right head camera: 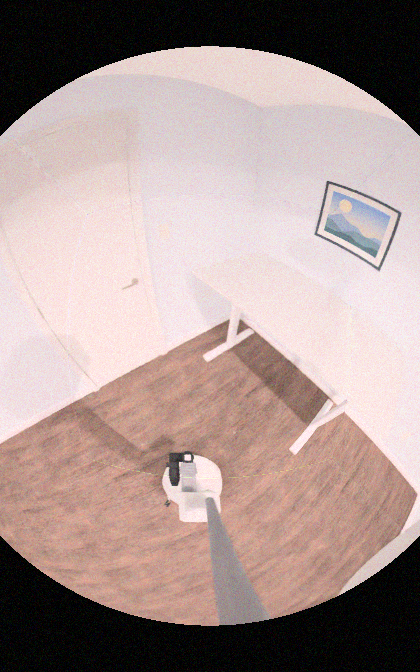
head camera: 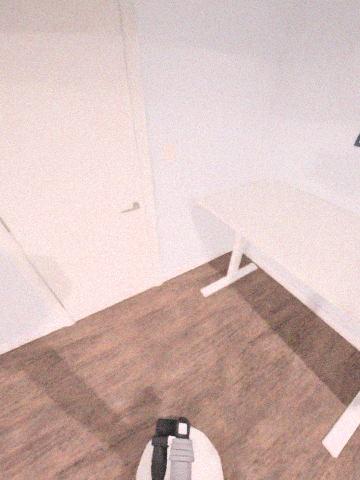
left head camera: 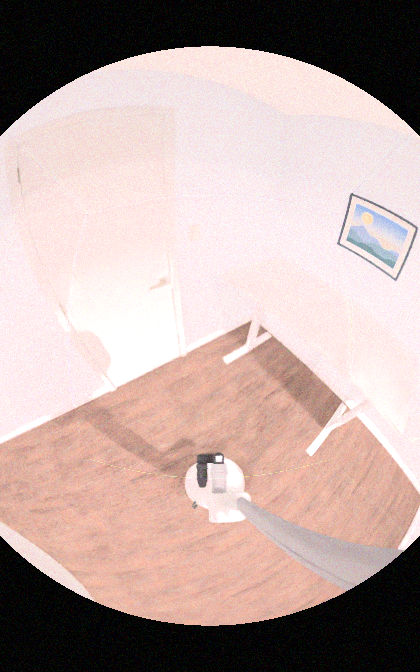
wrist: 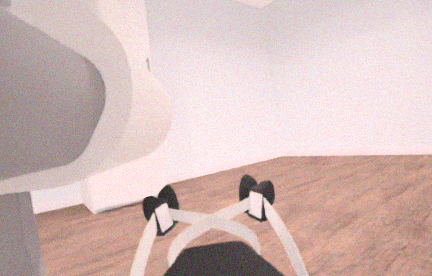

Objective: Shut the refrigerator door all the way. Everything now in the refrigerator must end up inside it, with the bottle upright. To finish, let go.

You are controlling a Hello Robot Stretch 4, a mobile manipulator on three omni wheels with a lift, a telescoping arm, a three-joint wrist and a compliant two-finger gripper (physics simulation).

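Places are measured from the robot's base along level axes (x ahead, y left, z up), in centimetres.
Pixels of known places: gripper, fingertip midpoint: (left head camera: 202, 508) (wrist: 208, 195).
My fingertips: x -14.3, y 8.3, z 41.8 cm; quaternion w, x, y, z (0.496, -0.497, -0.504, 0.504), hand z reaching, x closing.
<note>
Behind a point stands the place of what it marks.
The refrigerator and the bottle cannot be made out in the head, left head or right head views. In the wrist view a tall white body (wrist: 117, 187) @(y -65.5, x -186.4, z 15.2 cm) stands at the left, partly hidden behind the robot's own rounded part; I cannot tell whether it is the refrigerator. My gripper (wrist: 208, 195) @(y 8.3, x -14.3, z 41.8 cm) is open, its two dark fingertips wide apart with no object between them. It is over the wood floor and apart from the white body. In the head views my wrist shows low in the picture, and the fingers are mostly hidden.
A white door (head camera: 75, 175) @(y 62.3, x 103.1, z 116.3 cm) (left head camera: 125, 320) @(y 65.4, x 100.9, z 68.7 cm) (right head camera: 85, 280) with a lever handle is in the far wall. A white table (head camera: 290, 225) @(y -55.1, x 98.4, z 92.3 cm) (right head camera: 300, 295) stands along the right wall, its feet reaching onto the wood floor. A framed picture (left head camera: 378, 237) @(y -109.4, x 106.3, z 149.1 cm) (right head camera: 358, 225) hangs above it.
</note>
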